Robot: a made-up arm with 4 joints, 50 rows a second.
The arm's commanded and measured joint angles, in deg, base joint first. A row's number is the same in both.
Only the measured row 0 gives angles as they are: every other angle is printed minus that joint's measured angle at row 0.
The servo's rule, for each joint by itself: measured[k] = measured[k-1] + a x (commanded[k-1-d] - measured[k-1]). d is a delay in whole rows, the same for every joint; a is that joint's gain. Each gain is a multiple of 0.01, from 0.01 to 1. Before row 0 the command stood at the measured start. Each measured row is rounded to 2 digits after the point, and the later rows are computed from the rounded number. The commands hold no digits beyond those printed.
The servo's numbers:
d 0
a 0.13 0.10 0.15 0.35
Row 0, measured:
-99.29 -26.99 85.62 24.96
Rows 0 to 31, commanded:
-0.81 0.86 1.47 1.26
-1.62 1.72 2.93 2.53
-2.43 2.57 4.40 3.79
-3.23 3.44 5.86 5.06
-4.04 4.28 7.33 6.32
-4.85 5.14 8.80 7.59
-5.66 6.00 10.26 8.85
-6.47 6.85 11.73 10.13
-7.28 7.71 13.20 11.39
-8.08 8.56 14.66 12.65
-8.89 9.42 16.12 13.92
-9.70 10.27 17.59 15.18
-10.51 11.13 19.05 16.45
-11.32 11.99 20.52 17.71
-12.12 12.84 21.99 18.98
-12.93 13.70 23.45 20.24
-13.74 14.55 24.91 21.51
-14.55 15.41 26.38 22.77
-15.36 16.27 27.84 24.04
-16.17 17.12 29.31 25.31
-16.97 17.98 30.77 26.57
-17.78 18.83 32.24 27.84
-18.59 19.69 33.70 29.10
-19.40 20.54 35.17 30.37
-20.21 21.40 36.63 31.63
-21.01 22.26 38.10 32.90
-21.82 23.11 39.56 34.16
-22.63 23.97 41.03 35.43
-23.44 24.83 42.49 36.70
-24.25 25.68 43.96 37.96
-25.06 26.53 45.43 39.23
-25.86 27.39 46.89 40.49
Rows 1 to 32, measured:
-0.11 0.09 0.22 0.44
-0.31 0.25 0.63 1.17
-0.59 0.48 1.20 2.09
-0.93 0.78 1.90 3.13
-1.33 1.13 2.71 4.25
-1.79 1.53 3.62 5.42
-2.29 1.98 4.62 6.62
-2.83 2.47 5.69 7.85
-3.41 2.99 6.82 9.09
-4.02 3.55 8.00 10.34
-4.65 4.14 9.22 11.59
-5.31 4.75 10.48 12.85
-5.99 5.39 11.77 14.11
-6.68 6.05 13.08 15.37
-7.39 6.73 14.42 16.63
-8.11 7.43 15.77 17.89
-8.84 8.14 17.14 19.16
-9.58 8.87 18.53 20.42
-10.33 9.61 19.93 21.69
-11.09 10.36 21.34 22.96
-11.85 11.12 22.75 24.22
-12.62 11.89 24.17 25.49
-13.40 12.67 25.60 26.75
-14.18 13.46 27.04 28.02
-14.96 14.25 28.48 29.28
-15.75 15.05 29.92 30.55
-16.54 15.86 31.37 31.81
-17.33 16.67 32.82 33.08
-18.12 17.49 34.27 34.35
-18.92 18.31 35.72 35.61
-19.72 19.13 37.18 36.88
-20.52 19.96 38.64 38.14

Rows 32 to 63, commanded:
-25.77 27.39 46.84 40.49
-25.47 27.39 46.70 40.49
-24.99 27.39 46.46 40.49
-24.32 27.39 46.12 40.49
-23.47 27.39 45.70 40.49
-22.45 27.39 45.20 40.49
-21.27 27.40 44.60 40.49
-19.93 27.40 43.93 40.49
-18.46 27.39 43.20 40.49
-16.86 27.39 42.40 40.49
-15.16 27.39 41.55 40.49
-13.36 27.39 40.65 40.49
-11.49 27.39 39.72 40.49
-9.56 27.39 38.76 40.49
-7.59 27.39 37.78 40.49
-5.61 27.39 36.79 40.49
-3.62 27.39 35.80 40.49
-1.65 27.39 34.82 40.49
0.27 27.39 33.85 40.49
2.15 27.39 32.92 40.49
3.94 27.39 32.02 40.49
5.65 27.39 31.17 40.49
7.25 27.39 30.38 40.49
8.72 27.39 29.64 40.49
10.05 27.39 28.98 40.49
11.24 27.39 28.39 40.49
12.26 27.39 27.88 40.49
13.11 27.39 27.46 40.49
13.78 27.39 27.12 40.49
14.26 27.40 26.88 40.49
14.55 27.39 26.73 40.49
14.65 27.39 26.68 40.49
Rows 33 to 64, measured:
-21.20 20.70 39.87 38.96
-21.76 21.37 40.89 39.50
-22.18 21.97 41.73 39.85
-22.46 22.51 42.39 40.07
-22.59 23.00 42.89 40.22
-22.57 23.44 43.24 40.31
-22.40 23.84 43.44 40.37
-22.08 24.20 43.51 40.41
-21.61 24.52 43.46 40.44
-20.99 24.81 43.30 40.46
-20.23 25.07 43.04 40.47
-19.34 25.30 42.68 40.48
-18.32 25.51 42.24 40.48
-17.18 25.70 41.72 40.48
-15.93 25.87 41.13 40.48
-14.59 26.02 40.48 40.48
-13.16 26.16 39.78 40.48
-11.66 26.28 39.04 40.48
-10.11 26.39 38.26 40.48
-8.52 26.49 37.46 40.48
-6.90 26.58 36.64 40.48
-5.27 26.66 35.82 40.48
-3.64 26.73 35.00 40.48
-2.03 26.80 34.20 40.48
-0.46 26.86 33.42 40.48
1.06 26.91 32.67 40.48
2.52 26.96 31.95 40.48
3.90 27.00 31.28 40.48
5.18 27.04 30.66 40.48
6.36 27.08 30.09 40.48
7.42 27.11 29.59 40.48
8.36 27.14 29.15 40.48

